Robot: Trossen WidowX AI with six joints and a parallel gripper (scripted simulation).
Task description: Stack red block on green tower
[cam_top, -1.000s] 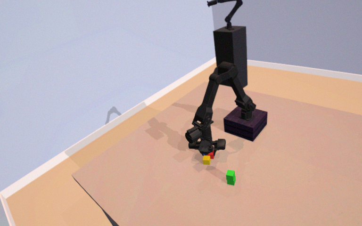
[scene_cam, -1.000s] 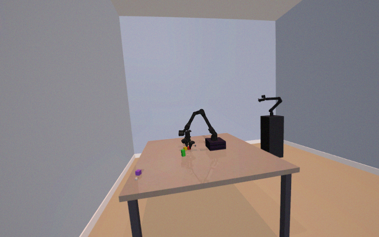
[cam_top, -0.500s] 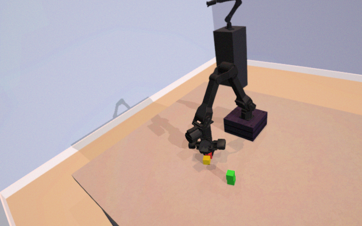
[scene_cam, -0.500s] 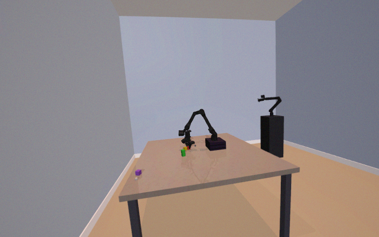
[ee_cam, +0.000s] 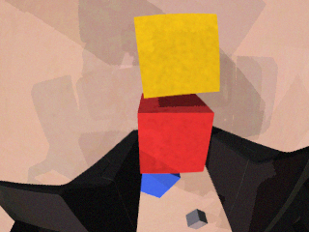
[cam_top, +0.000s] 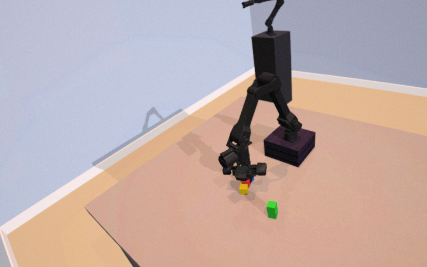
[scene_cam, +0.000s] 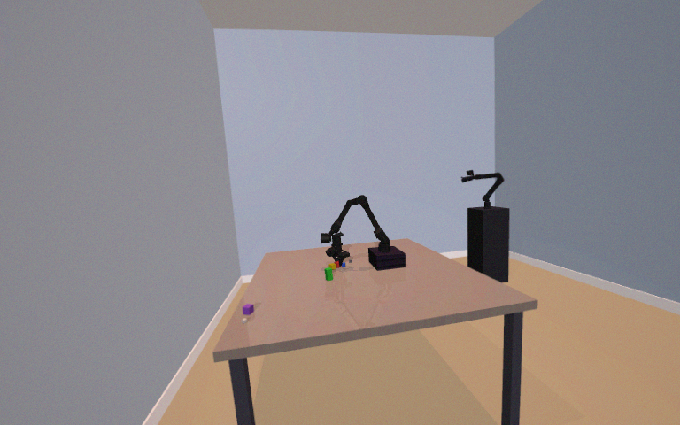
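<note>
My gripper tip is 30 mm past the blue block and 10 mm to the left of it. The rest, counted from my gripper tip: yellow block 40 mm ahead, 20 mm to the left; tiny grey cube 90 mm to the right, 90 mm behind; red block 10 mm ahead, 10 mm above.
</note>
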